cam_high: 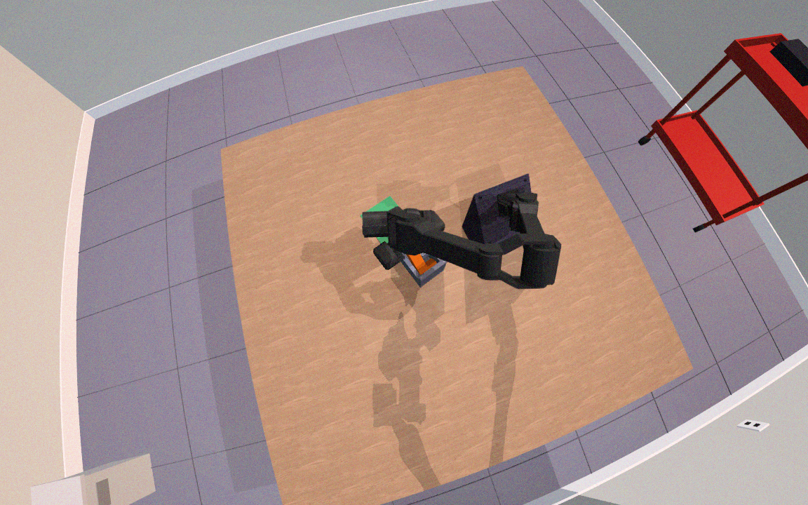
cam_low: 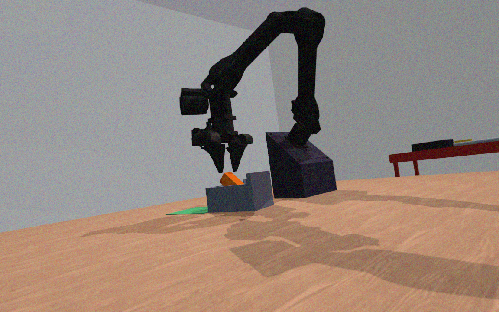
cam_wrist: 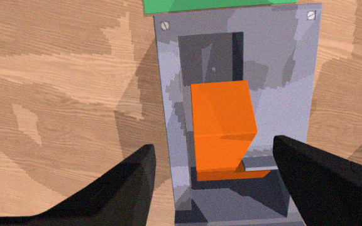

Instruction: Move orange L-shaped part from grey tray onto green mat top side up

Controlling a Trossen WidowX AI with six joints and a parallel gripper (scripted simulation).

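Right now the orange L-shaped part is 30 mm behind my gripper tip, 30 mm to the left of it and 60 mm below it. Round my gripper tip: green mat 20 mm ahead, 140 mm to the right, 110 mm below.
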